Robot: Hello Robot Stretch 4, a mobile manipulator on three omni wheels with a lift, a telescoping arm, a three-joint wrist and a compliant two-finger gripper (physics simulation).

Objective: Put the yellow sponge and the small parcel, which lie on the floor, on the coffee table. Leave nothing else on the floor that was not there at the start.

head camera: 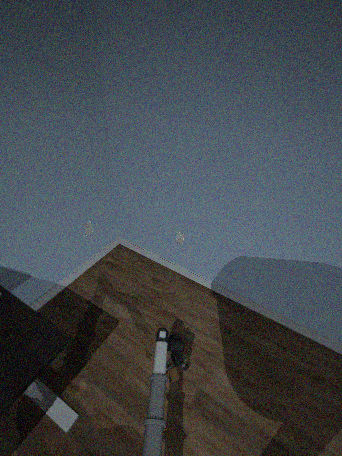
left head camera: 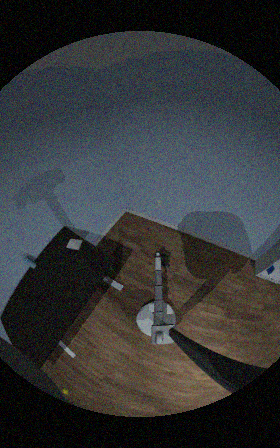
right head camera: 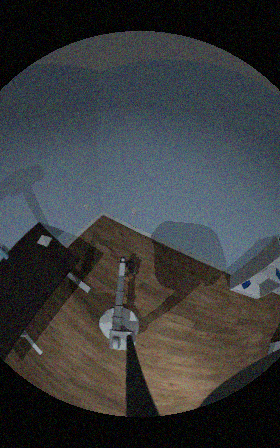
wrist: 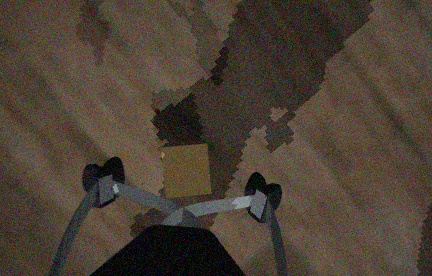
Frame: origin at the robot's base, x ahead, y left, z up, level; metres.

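Seen in the pictures: gripper, fingertip midpoint: (head camera: 174,370) (left head camera: 162,268) (right head camera: 130,274) (wrist: 186,180).
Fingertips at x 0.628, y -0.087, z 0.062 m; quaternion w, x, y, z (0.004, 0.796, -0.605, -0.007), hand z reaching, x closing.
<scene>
Offsets run from my fingertips to a thing's top centre. "spot": to the spot under its first point. Level surfaces: height alone.
My gripper (wrist: 186,180) (head camera: 178,366) is open and empty, pointing down above the floor. A tan, square-looking block @[0.001 m ahead, 0.002 m left, 0.039 m down] (wrist: 187,170), which looks like the small parcel, lies on the floor below it; in the wrist view it shows between the two fingertips and slightly ahead of them. In the head camera view I cannot make it out beside the arm. A small bright yellow thing (left head camera: 65,392), probably the yellow sponge, lies at the lower left of the left head view. A black-topped table @[0.631 m up] (left head camera: 45,300) (right head camera: 30,280) (head camera: 25,345), possibly the coffee table, stands at the left.
A pale square @[spot: 0.055 m back, 0.839 m left, 0.641 m up] (left head camera: 74,244) (right head camera: 44,241) and a bluish thing @[0.345 m back, 1.299 m left, 0.796 m up] (left head camera: 30,260) show at the black table. Walls meet in a corner ahead. A white box-like thing with blue marks (right head camera: 260,286) stands at the right. A dark rounded edge (right head camera: 245,382) shows at the lower right.
</scene>
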